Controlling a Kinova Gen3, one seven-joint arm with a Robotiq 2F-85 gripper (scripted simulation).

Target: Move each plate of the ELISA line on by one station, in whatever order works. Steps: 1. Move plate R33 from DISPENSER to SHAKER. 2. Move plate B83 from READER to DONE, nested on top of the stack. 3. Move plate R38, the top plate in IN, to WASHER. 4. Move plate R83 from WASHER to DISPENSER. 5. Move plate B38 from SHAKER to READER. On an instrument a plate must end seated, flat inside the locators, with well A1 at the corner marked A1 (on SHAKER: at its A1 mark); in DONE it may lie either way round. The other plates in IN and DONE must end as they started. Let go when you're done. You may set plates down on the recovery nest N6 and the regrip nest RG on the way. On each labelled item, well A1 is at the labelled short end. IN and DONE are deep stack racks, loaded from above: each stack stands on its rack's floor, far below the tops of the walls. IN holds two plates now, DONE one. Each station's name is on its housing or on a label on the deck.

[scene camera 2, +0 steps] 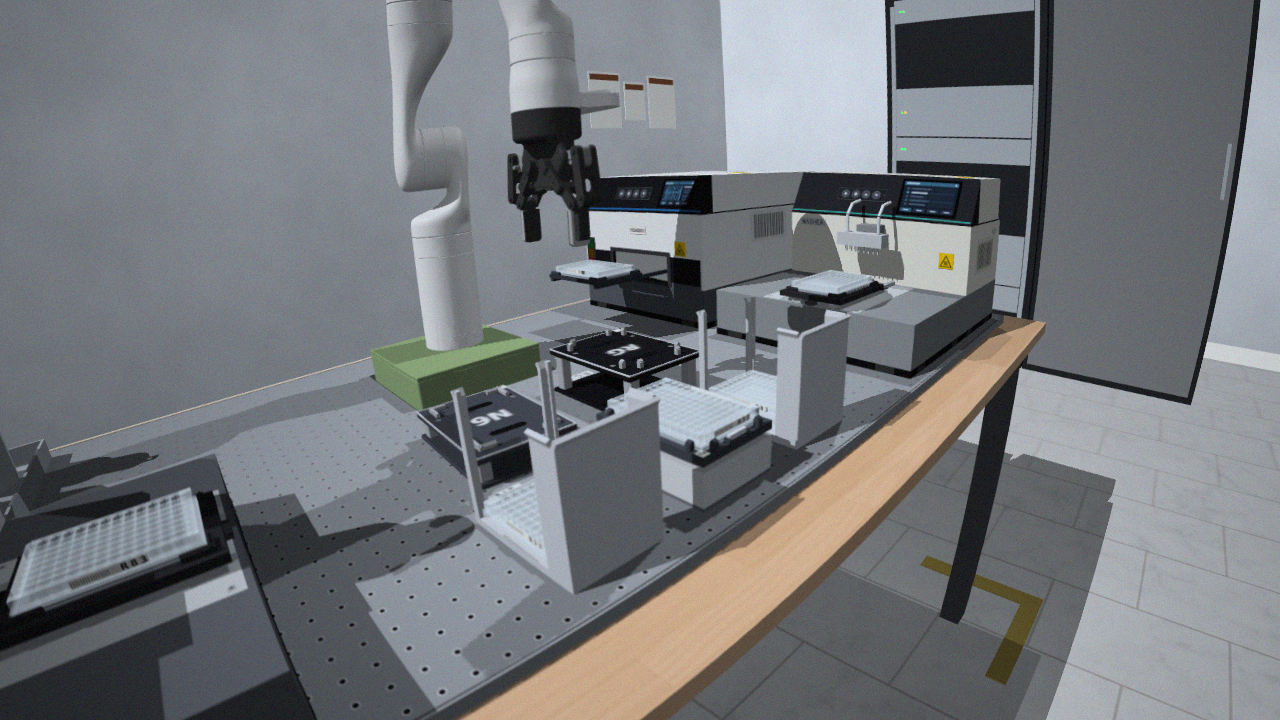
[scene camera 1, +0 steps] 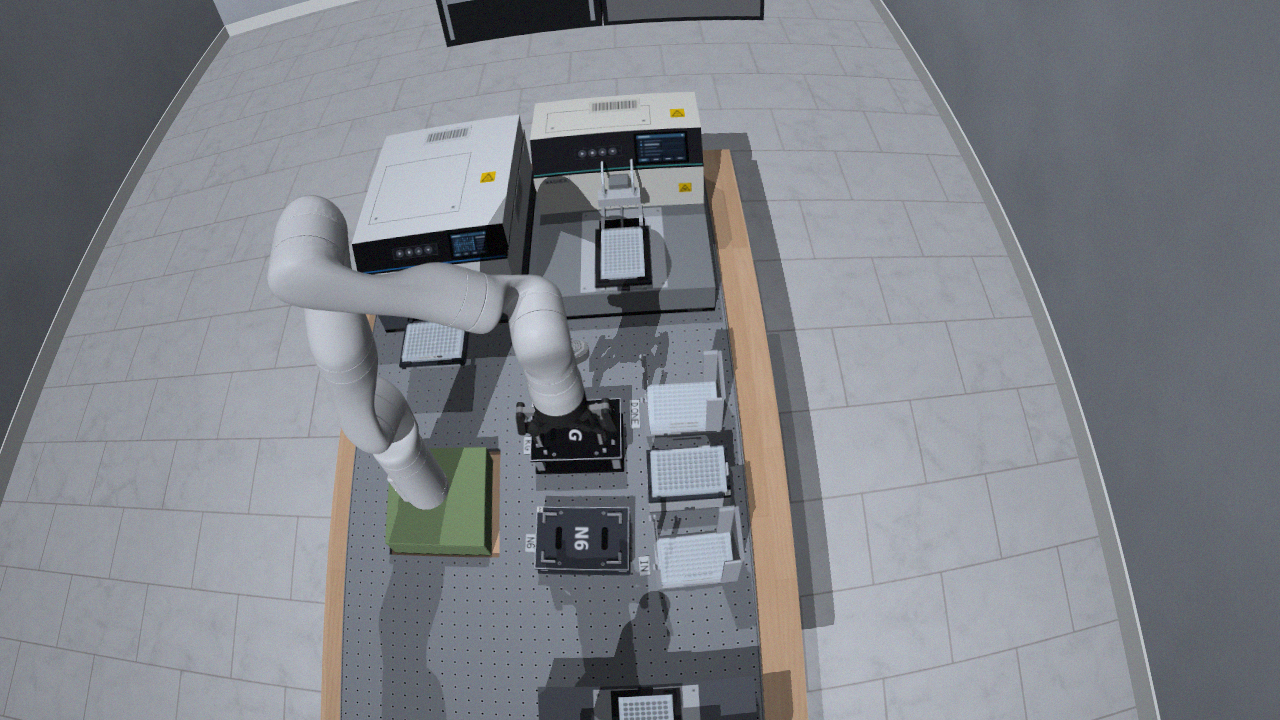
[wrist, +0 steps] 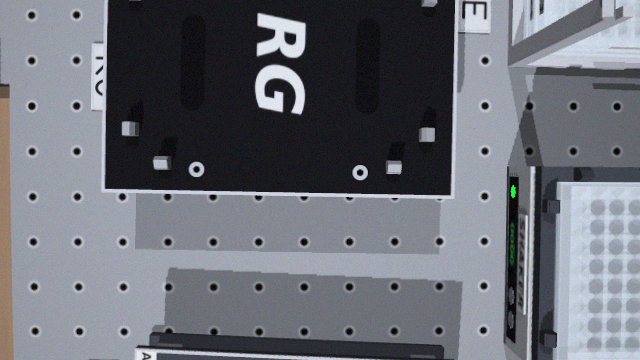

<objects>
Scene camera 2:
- gripper: 554, 243
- plate R33: 686, 412
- plate B38: 590, 268
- washer nest: 855, 295
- RG nest: 665, 354
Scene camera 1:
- gripper: 571, 440
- plate R33: 700, 462
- plate B38: 417, 340
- washer nest: 646, 244
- reader: 512, 265
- RG nest: 564, 450
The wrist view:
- plate R33: 587, 235
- RG nest: 143, 79
</objects>
